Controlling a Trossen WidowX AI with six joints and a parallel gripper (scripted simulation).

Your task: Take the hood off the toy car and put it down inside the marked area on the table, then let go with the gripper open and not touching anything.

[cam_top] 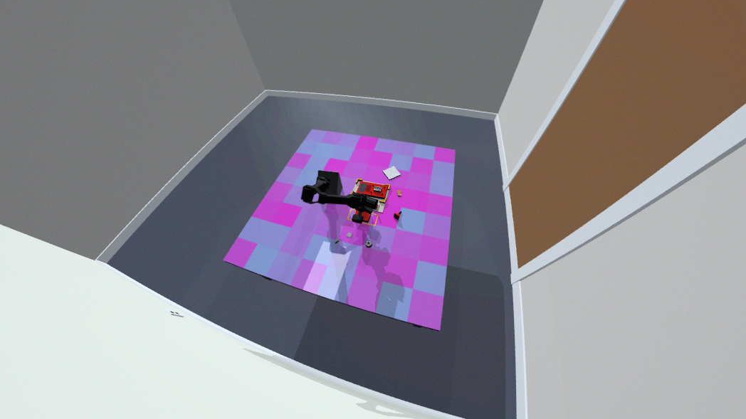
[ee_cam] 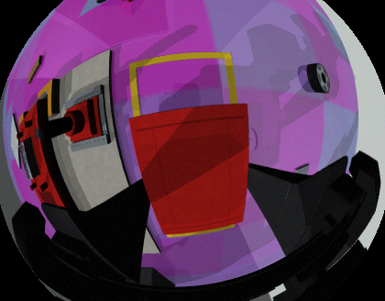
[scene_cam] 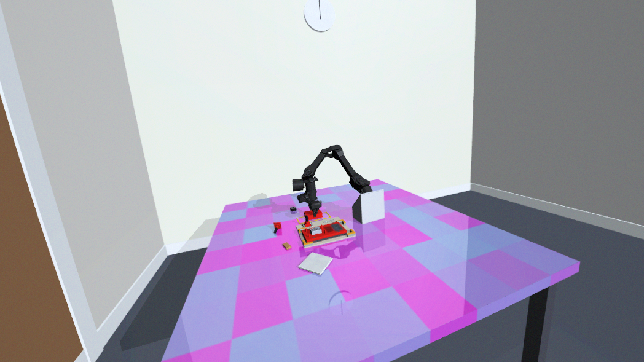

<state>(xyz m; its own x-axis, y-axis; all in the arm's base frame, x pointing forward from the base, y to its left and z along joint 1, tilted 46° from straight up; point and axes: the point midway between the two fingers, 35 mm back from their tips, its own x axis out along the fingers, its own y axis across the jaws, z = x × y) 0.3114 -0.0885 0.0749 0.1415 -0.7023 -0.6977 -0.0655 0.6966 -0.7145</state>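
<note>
Now: gripper tip 14 cm to the left of the small grey piece, 3 cm past it and 2 cm above it. From my gripper tip the other things lie so: black wheel: 16 cm to the right, 10 cm ahead, 1 cm below; then small brown block: 25 cm to the left, 18 cm ahead, 2 cm below; then red hood: right at my gripper tip.
</note>
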